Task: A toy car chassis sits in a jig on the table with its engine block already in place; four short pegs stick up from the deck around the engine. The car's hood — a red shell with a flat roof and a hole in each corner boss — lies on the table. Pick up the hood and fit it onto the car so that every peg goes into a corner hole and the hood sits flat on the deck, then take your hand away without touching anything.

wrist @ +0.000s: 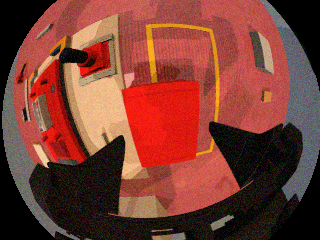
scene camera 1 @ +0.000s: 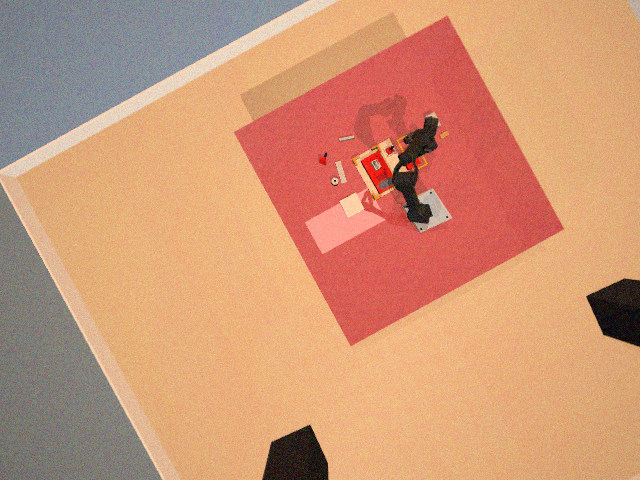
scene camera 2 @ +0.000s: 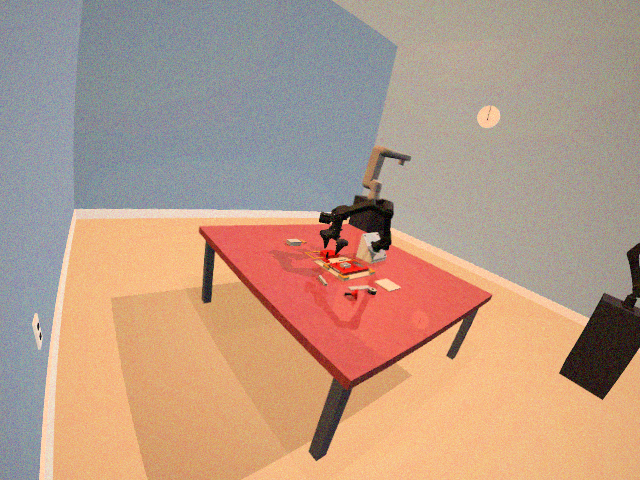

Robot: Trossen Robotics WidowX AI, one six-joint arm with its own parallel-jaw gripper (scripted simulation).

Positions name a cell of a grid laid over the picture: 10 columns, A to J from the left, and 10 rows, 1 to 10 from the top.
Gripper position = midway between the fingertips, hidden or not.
Observation:
My gripper (wrist: F6) is open and holds nothing. I also see a red hood (wrist: F5) and a jig (scene camera 1: G4).
The jig is seen too in the wrist view (wrist: D5).

